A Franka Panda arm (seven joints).
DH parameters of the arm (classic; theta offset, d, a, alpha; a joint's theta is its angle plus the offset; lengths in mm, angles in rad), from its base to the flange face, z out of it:
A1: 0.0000 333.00 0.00 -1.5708
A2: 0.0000 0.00 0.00 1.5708
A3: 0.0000 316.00 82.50 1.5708
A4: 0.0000 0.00 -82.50 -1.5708
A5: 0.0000 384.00 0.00 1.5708
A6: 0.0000 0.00 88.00 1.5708
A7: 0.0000 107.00 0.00 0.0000
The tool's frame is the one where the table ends.
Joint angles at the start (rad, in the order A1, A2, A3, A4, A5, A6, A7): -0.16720, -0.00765, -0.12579, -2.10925, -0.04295, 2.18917, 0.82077
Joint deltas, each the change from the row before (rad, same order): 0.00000, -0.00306, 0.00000, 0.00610, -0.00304, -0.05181, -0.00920; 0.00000, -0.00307, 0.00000, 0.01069, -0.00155, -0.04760, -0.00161; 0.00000, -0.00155, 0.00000, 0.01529, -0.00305, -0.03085, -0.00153; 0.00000, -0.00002, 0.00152, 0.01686, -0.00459, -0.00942, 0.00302; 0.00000, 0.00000, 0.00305, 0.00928, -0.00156, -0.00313, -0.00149
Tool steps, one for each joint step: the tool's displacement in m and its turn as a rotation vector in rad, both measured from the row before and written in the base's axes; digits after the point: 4 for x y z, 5 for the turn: -0.0041, 0.0008, -0.0004, 0.00856, 0.04228, 0.00876; -0.0029, 0.0005, 0.0023, 0.00777, 0.03304, 0.00049; -0.0002, -0.0003, 0.0052, 0.00098, 0.01438, 0.00169; 0.0026, -0.0003, 0.0071, -0.00632, -0.00605, 0.00018; 0.0020, 0.0010, 0.0041, -0.00321, -0.00540, 0.00508
